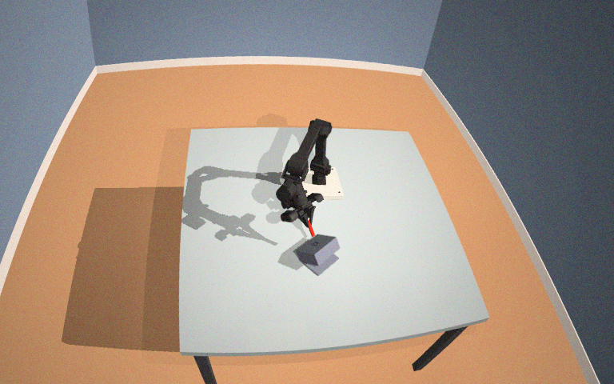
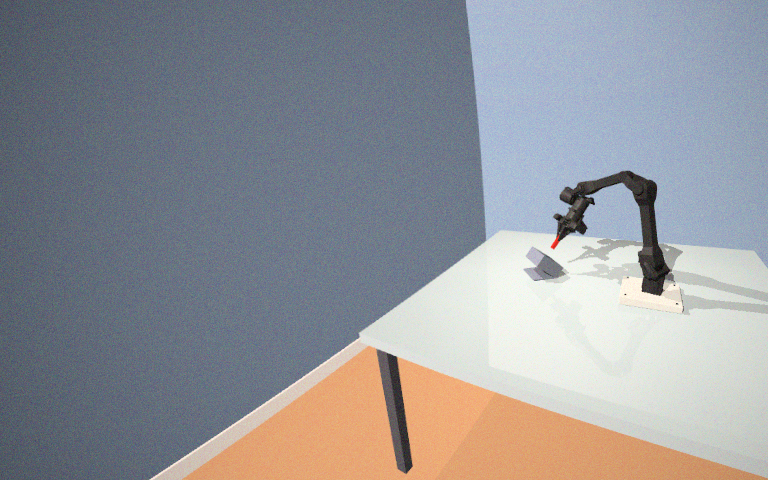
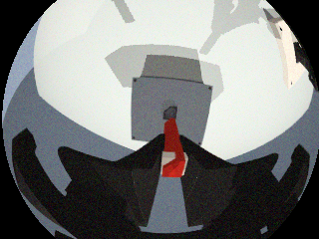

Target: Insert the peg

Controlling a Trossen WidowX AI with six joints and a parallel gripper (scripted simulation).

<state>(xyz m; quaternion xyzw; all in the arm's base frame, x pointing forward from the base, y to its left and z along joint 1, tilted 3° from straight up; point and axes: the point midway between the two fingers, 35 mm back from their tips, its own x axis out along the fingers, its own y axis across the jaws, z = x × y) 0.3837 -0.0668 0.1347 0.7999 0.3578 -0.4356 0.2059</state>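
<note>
The grey sloped panel lies 40 mm ahead of my gripper tip, 50 mm to the left of it and 90 mm below it. The rest, counted from my gripper tip: red peg 10 mm behind, 10 mm to the right, 10 mm above; then panel foot 50 mm ahead, 60 mm to the left, 140 mm below.
</note>
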